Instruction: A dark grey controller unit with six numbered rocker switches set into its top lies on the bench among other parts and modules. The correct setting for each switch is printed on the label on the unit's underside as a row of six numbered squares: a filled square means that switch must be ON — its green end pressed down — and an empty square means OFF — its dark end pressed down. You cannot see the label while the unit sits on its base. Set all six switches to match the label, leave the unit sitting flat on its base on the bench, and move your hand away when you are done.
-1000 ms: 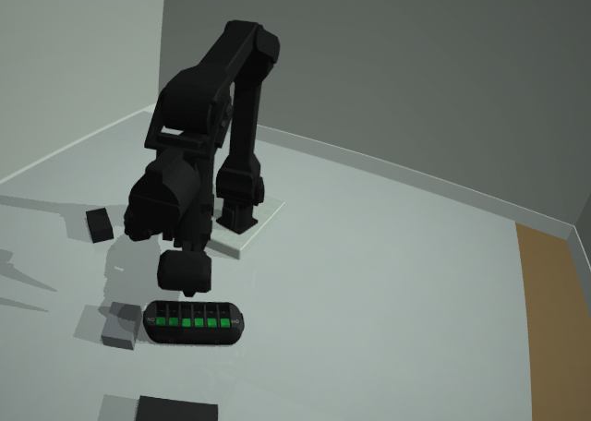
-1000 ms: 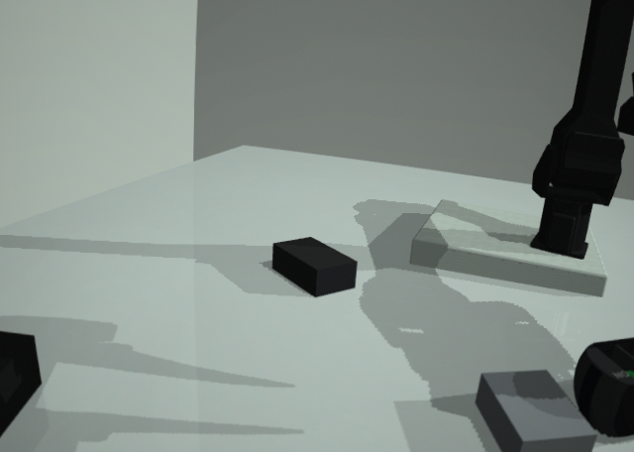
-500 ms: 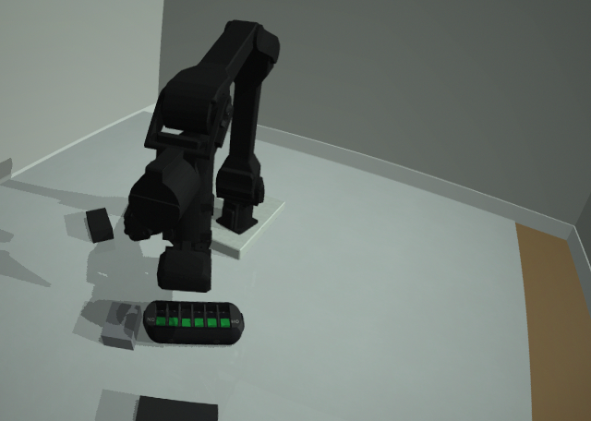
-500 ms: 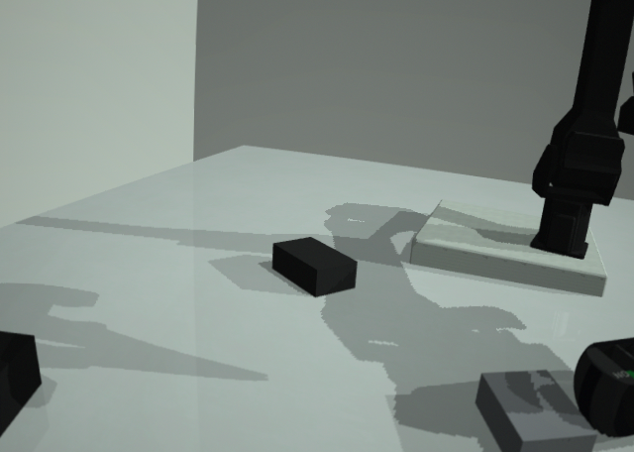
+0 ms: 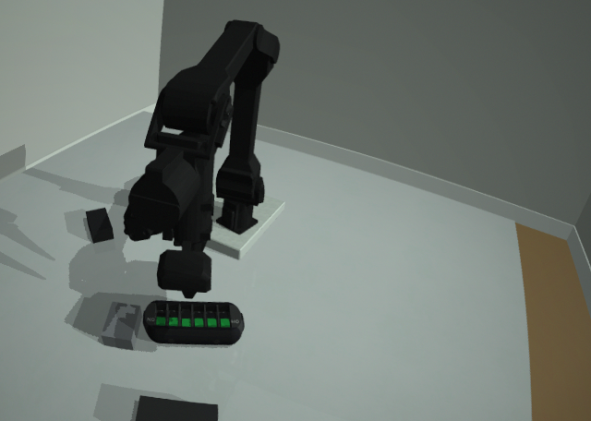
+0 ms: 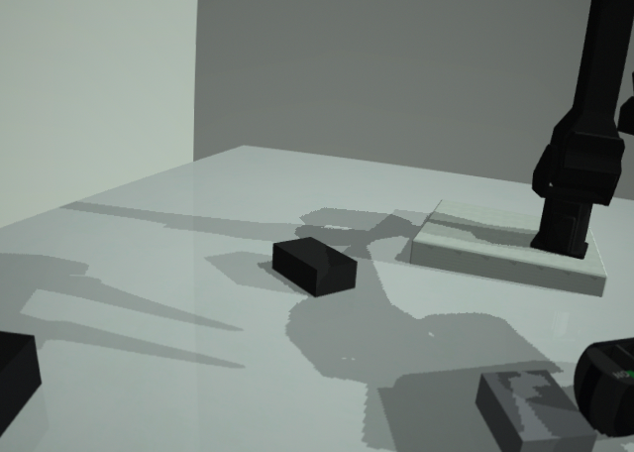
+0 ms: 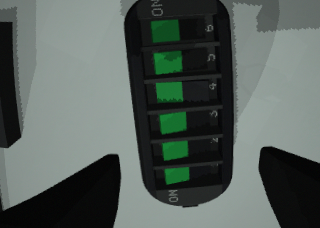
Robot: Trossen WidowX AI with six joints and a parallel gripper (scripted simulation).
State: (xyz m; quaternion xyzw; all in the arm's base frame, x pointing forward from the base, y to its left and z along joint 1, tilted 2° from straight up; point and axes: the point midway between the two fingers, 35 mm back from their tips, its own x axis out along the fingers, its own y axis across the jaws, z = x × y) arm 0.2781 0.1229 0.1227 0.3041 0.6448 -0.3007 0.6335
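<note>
My gripper tip is 10 cm above the grey block, 9 cm to the left of it and 8 cm short of it.
</note>
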